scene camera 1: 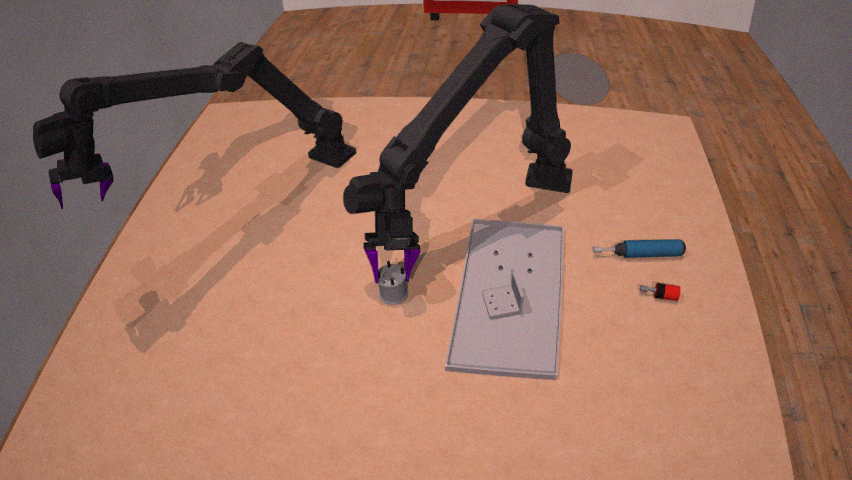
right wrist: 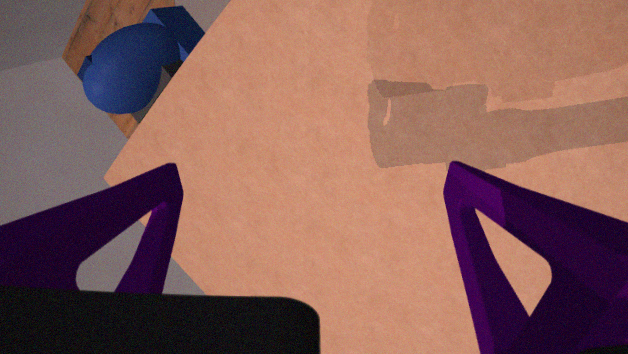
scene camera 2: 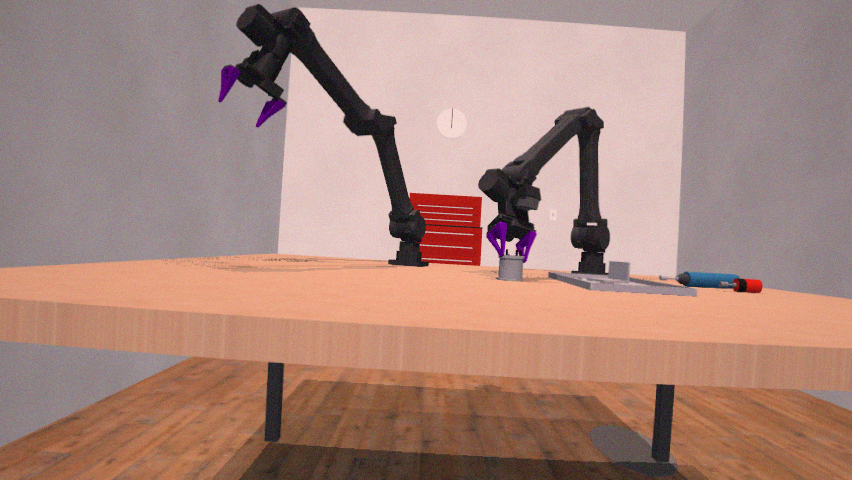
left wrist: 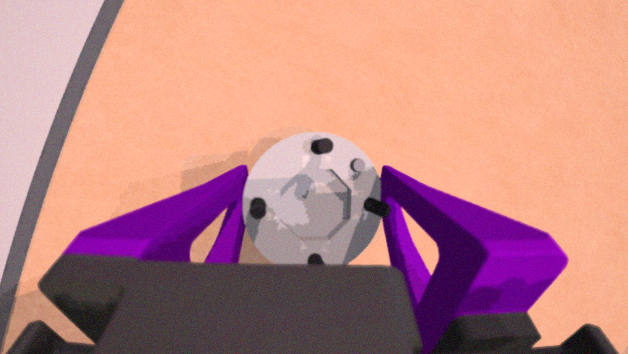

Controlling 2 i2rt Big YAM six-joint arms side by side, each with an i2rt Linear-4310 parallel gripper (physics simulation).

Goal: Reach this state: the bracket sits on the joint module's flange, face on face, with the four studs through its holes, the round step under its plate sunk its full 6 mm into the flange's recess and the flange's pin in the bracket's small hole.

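Frame: origin at the left arm's base, x left, y back, z up, level; metres.
Where they show: left gripper, between the fingertips: [scene camera 1: 391, 282] [scene camera 2: 513, 259] [left wrist: 314, 176]; right gripper, between the fingertips: [scene camera 1: 81, 203] [right wrist: 313, 177] [scene camera 2: 238, 114]; left arm's base, origin of its link: [scene camera 1: 549, 179]; right arm's base, origin of its link: [scene camera 1: 332, 154] [scene camera 2: 408, 265].
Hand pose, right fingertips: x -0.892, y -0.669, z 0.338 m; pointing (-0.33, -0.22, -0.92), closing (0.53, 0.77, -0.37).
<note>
Things, the pixels of their top centre, and the offset from my right fingertips. "*": a spot on its surface instead.
- grey round joint module, centre of its top: [left wrist: 323, 210] [scene camera 1: 390, 270] [scene camera 2: 511, 249] dx +0.616, dy +0.208, dz -0.263 m
- small pin, centre of its top: [left wrist: 359, 165] dx +0.609, dy +0.184, dz -0.274 m
- grey tray, centre of its top: [scene camera 1: 511, 289] [scene camera 2: 610, 278] dx +0.863, dy +0.263, dz -0.322 m
- blue-handled tool, a spot on its surface: [scene camera 1: 652, 248] [scene camera 2: 711, 275] * dx +1.175, dy +0.438, dz -0.303 m
- short red tool, centre of its top: [scene camera 1: 661, 285] [scene camera 2: 739, 278] dx +1.198, dy +0.325, dz -0.304 m
The grey round joint module [scene camera 1: 393, 291] [scene camera 2: 510, 268] [left wrist: 300, 250] stands upright on the table. Its flange faces up with four dark studs, a small pin [left wrist: 358, 165] and a central recess. My left gripper [scene camera 1: 392, 280] [scene camera 2: 511, 258] [left wrist: 314, 176] is shut on the joint module, one fingertip against each side of its upper part. The grey angle bracket [scene camera 1: 500, 301] [scene camera 2: 618, 270] lies in the tray, its plate with holes down flat and its other plate standing up. My right gripper [scene camera 1: 81, 203] [scene camera 2: 238, 113] [right wrist: 313, 177] is open and empty, high up at the left of the picture.
The grey tray [scene camera 1: 502, 370] [scene camera 2: 640, 290] is right of the module and also holds several small nuts [scene camera 1: 530, 255]. A blue-handled tool [scene camera 1: 652, 248] [scene camera 2: 710, 279] and a short red tool [scene camera 1: 667, 291] [scene camera 2: 747, 285] lie right of the tray. A blue object [right wrist: 125, 65] shows past the table edge.
</note>
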